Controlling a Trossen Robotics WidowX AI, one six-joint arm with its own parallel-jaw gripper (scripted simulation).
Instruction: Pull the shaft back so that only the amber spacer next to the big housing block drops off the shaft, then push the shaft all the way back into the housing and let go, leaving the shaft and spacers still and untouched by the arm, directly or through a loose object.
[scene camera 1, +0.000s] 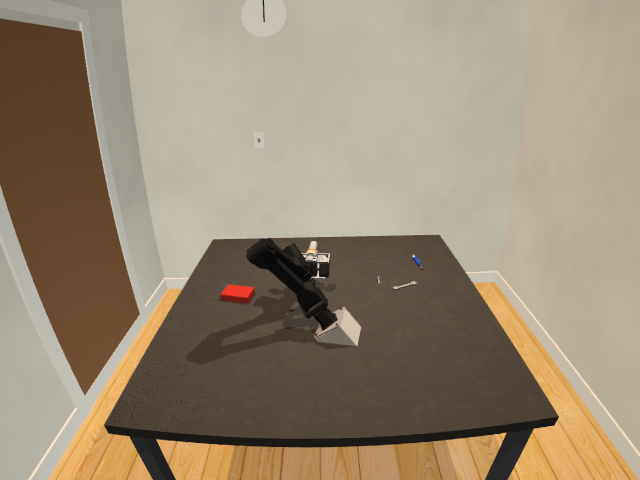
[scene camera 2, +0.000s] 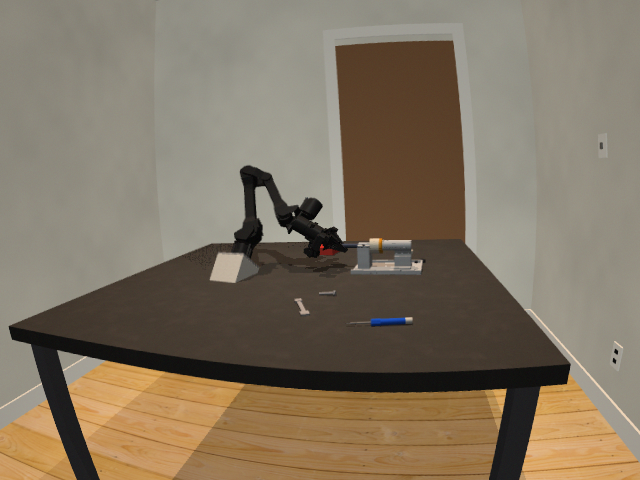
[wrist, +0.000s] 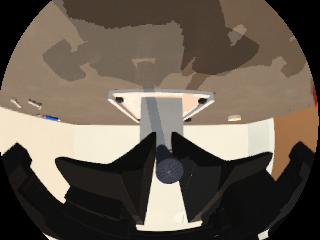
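Note:
A dark shaft is there in the pictures. My own gripper appears in them too, and I can see that gripper in the wrist view as well.

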